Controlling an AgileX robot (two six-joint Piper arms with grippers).
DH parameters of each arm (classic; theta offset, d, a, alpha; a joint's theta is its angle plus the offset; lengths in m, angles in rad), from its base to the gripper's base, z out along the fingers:
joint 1: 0 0.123 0 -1.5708
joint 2: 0.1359 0 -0.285 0
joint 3: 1.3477 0 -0.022 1.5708
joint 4: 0 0.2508 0 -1.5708
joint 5: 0 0 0.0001 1.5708
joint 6: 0 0.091 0 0
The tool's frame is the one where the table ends.
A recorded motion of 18 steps. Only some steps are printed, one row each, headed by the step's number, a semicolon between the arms.
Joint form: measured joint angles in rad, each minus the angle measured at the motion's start. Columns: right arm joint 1, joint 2, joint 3, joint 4, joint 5, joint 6; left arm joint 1, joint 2, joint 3, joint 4, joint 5, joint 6.
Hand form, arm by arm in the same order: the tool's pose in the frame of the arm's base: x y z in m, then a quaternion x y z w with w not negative. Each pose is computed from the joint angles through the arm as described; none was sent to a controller.
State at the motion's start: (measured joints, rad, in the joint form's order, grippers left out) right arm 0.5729 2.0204 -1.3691 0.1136 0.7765 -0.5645; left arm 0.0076 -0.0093 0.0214 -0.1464 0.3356 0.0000
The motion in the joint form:
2: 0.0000 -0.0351 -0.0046 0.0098 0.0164 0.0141; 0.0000 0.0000 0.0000 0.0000 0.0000 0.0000
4: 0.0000 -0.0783 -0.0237 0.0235 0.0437 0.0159; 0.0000 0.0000 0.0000 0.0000 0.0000 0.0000
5: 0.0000 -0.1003 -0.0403 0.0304 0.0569 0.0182; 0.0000 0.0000 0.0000 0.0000 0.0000 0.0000
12: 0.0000 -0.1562 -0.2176 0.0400 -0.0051 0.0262; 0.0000 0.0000 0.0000 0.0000 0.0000 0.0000
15: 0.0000 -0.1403 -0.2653 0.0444 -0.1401 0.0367; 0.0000 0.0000 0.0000 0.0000 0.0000 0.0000
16: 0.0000 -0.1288 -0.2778 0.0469 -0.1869 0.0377; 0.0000 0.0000 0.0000 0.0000 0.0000 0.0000
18: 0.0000 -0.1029 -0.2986 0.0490 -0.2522 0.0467; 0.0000 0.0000 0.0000 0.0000 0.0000 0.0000
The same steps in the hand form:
2: 0.3319 0.2236 0.1717 -0.49567 0.85789 0.05046 0.12561; 0.0536 -0.0040 0.1765 -0.04309 0.79068 -0.05887 0.60787
4: 0.3302 0.2238 0.1933 -0.49201 0.85685 0.05802 0.14271; 0.0536 -0.0040 0.1765 -0.04309 0.79068 -0.05887 0.60787
5: 0.3300 0.2244 0.2061 -0.48953 0.85583 0.06222 0.15508; 0.0536 -0.0040 0.1765 -0.04309 0.79068 -0.05887 0.60787
12: 0.3487 0.2365 0.2823 -0.47074 0.82732 0.07268 0.29776; 0.0536 -0.0040 0.1765 -0.04309 0.79068 -0.05887 0.60787
15: 0.3631 0.2444 0.2980 -0.44766 0.80799 0.07591 0.37549; 0.0536 -0.0040 0.1765 -0.04309 0.79068 -0.05887 0.60787
16: 0.3684 0.2473 0.2999 -0.44048 0.80138 0.07669 0.39735; 0.0536 -0.0040 0.1765 -0.04309 0.79068 -0.05887 0.60787
18: 0.3773 0.2522 0.2994 -0.42787 0.79419 0.07853 0.42428; 0.0536 -0.0040 0.1765 -0.04309 0.79068 -0.05887 0.60787

